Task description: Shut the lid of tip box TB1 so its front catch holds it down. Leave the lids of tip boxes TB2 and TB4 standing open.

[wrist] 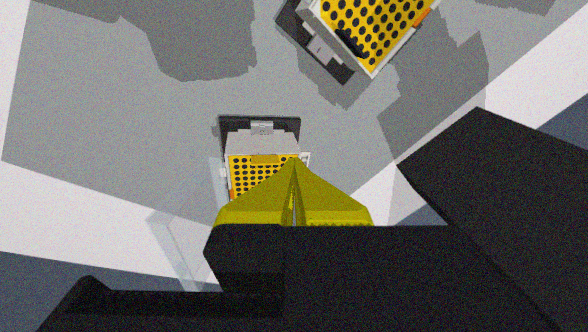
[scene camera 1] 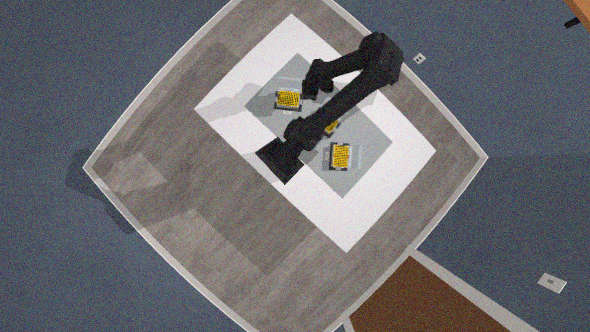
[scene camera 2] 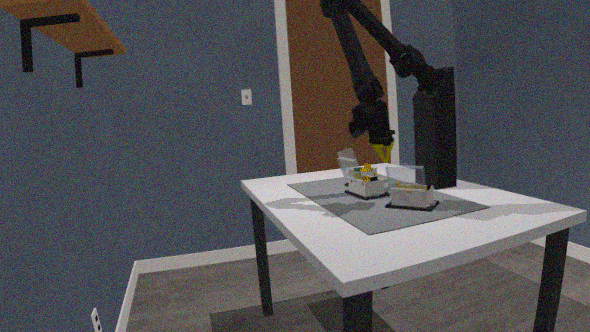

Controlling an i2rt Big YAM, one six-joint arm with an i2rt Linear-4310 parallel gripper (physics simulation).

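Frame: origin at the arm's base, x back, y left, z down, level; metres.
Where they show: gripper, fingertip midpoint: [wrist: 294, 165] [scene camera 1: 307, 98] [scene camera 2: 385, 162]; arm's base, origin of the base link: [scene camera 1: 280, 159] [scene camera 2: 432, 81].
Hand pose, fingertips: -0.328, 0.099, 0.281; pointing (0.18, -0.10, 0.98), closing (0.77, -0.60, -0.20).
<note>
Things, the pixels of their top centre, and the offset from my fingertips, as dx, dy, dz. "pt": a spot on its surface instead. Level surfaces: height alone.
- grey mat, its level: dz +0.137
- left box, middle of its top: [wrist: 264, 200] [scene camera 2: 412, 183] [scene camera 1: 288, 97] +0.041, +0.093, +0.063
- lower right box, middle of its top: [scene camera 2: 362, 166] [scene camera 1: 341, 156] +0.115, -0.327, +0.063
- middle box, middle of its top: [scene camera 2: 365, 174] [scene camera 1: 326, 120] +0.011, -0.144, +0.063
- Clear plastic, surface spot: [wrist: 167, 245] pt -0.045, +0.107, -0.007
- white table, its level: dz +0.140
Three tip boxes with yellow tops stand on the grey mat [scene camera 1: 370, 142] [scene camera 2: 320, 185] [wrist: 125, 115]. I cannot read which one is TB1. In scene view 1 the left box [scene camera 1: 288, 99] and the lower right box [scene camera 1: 341, 156] show clearly; the arm partly hides the middle box [scene camera 1: 331, 126]. In scene view 2 two clear lids [scene camera 2: 347, 160] [scene camera 2: 406, 174] stand up. In the wrist view the near box [wrist: 245, 175] has its front catch [wrist: 262, 127] at its top side, and the gripper hides part of it. My gripper [scene camera 2: 385, 162] [wrist: 294, 165] is shut and empty, above the boxes.
Another box [wrist: 380, 25] shows at the upper right of the wrist view. Clear plastic [wrist: 167, 245] shows at the lower left there. The mat lies on a white table [scene camera 1: 390, 185] [scene camera 2: 310, 240]. The black arm base [scene camera 1: 280, 162] [scene camera 2: 435, 135] stands at one table edge.
</note>
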